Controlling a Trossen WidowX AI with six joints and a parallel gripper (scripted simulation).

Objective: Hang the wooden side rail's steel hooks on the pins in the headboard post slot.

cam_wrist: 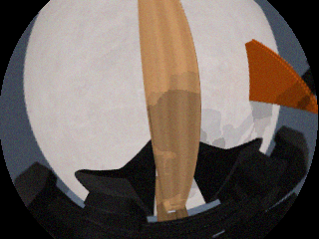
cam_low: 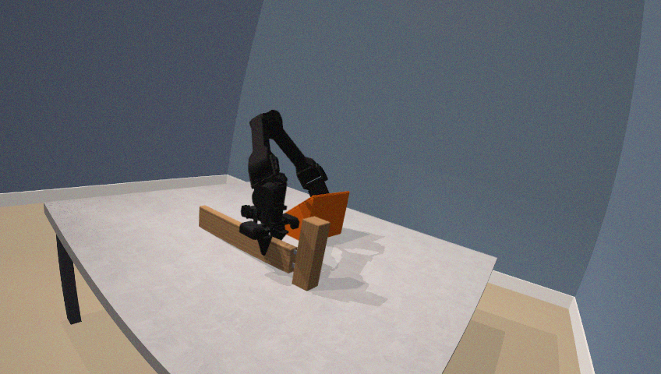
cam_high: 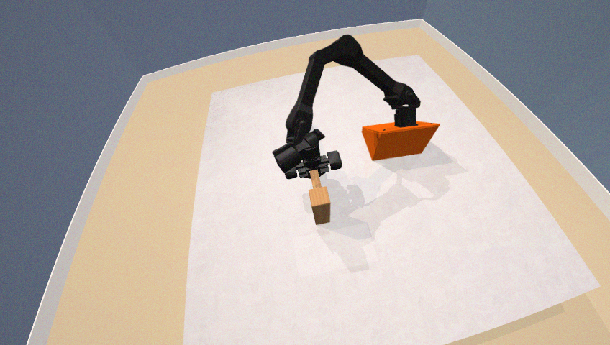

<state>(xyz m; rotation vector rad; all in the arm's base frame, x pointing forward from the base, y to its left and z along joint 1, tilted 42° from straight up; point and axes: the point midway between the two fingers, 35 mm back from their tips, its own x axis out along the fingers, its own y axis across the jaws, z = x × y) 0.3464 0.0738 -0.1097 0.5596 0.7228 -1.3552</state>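
The headboard post lies 140 mm to the left of my gripper tip, 60 mm above it and 10 mm behind it.
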